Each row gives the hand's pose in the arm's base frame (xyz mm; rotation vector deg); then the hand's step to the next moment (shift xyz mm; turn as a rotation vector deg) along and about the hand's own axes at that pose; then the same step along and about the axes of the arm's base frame.
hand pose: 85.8 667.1 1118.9 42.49 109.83 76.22
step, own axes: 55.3 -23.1 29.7 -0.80 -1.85 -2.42
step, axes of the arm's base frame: -11.7 51.7 -40.8 -1.56 -2.55 -0.99
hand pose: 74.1 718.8 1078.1 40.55 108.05 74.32
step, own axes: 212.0 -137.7 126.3 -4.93 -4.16 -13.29
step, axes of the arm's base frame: -26.1 184.6 -212.4 -8.06 -12.38 0.36
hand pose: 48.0 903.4 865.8 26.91 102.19 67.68
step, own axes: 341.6 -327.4 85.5 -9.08 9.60 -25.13
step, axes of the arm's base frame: -47.8 135.6 -458.8 -18.21 -15.06 15.74
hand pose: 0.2 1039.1 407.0 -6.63 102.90 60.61
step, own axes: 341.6 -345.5 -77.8 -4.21 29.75 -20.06
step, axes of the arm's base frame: -45.3 -139.6 -469.6 -27.33 2.61 23.48
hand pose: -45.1 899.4 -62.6 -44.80 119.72 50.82
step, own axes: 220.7 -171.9 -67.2 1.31 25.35 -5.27
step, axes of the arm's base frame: -20.1 -205.5 -200.4 -21.53 10.24 10.19
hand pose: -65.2 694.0 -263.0 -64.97 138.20 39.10
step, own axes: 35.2 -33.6 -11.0 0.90 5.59 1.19
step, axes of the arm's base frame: 4.0 -46.1 -18.6 -4.79 3.24 0.03
